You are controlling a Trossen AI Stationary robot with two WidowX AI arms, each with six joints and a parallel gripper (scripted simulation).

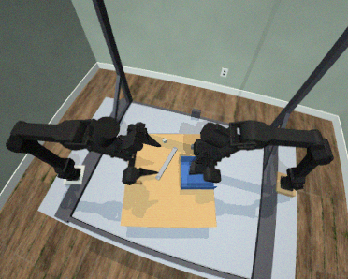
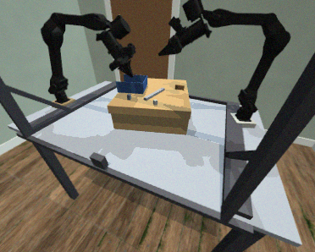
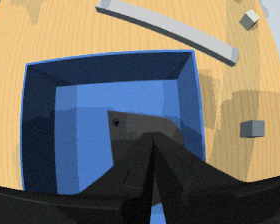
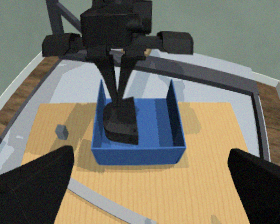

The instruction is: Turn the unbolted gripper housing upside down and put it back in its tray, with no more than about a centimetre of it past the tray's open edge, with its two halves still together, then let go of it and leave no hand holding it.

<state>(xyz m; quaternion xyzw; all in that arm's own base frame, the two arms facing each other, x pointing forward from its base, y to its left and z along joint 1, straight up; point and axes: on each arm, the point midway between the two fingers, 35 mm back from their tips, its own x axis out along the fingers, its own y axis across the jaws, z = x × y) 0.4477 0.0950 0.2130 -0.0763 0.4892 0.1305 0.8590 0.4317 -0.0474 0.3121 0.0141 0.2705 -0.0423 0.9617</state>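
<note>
Now: the gripper housing 70 mm below my left hand and 10 mm ahead of it. Round my left hand: grey bar: 130 mm to the right, 100 mm below, 20 mm behind; tray: 80 mm below, 30 mm to the right, 20 mm ahead.
</note>
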